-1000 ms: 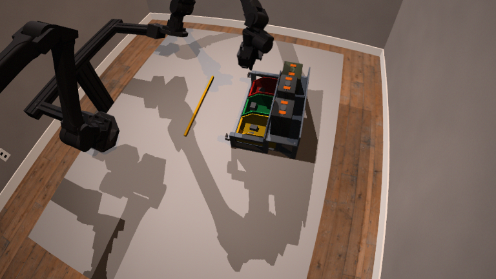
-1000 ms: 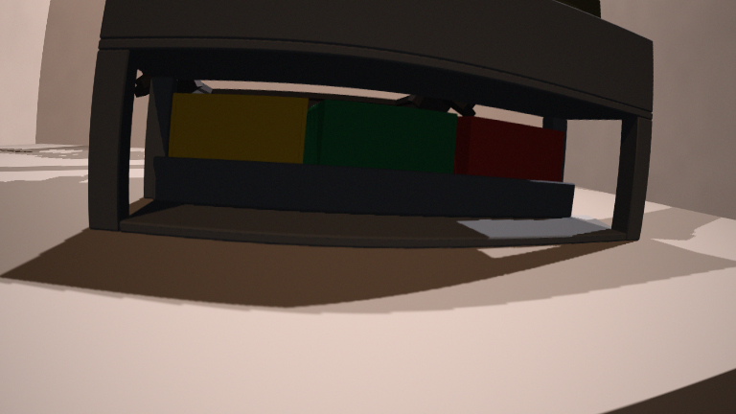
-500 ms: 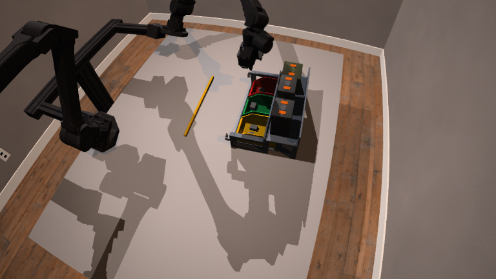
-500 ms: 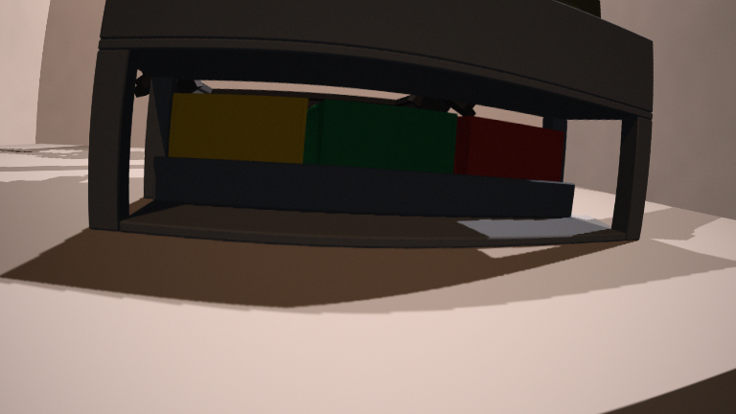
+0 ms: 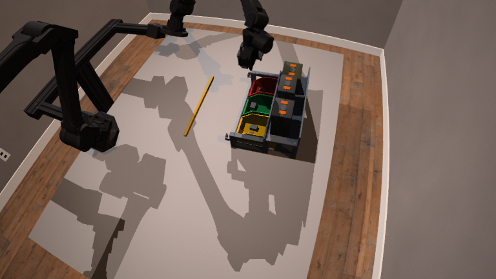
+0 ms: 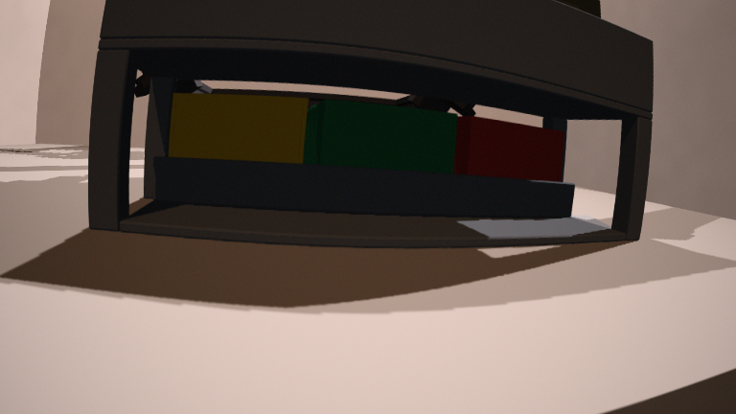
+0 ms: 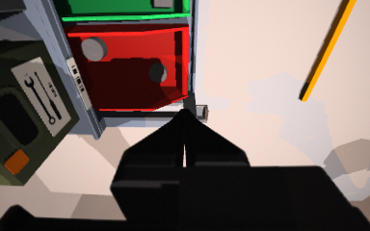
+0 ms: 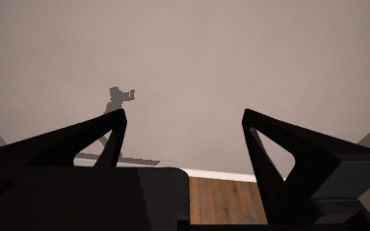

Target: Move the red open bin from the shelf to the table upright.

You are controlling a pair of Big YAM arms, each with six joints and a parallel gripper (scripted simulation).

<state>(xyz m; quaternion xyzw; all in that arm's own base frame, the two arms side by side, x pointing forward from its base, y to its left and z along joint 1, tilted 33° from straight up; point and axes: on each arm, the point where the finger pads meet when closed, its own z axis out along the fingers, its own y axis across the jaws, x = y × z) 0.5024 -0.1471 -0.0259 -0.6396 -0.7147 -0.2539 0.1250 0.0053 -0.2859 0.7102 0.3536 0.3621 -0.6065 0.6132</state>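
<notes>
Right now my left hand is 13 cm above the red open bin and 8 cm short of it. Round my left hand: grey shelf: 11 cm to the right, 11 cm ahead, 10 cm below; green bin: 13 cm below, 11 cm to the right, 8 cm ahead.
</notes>
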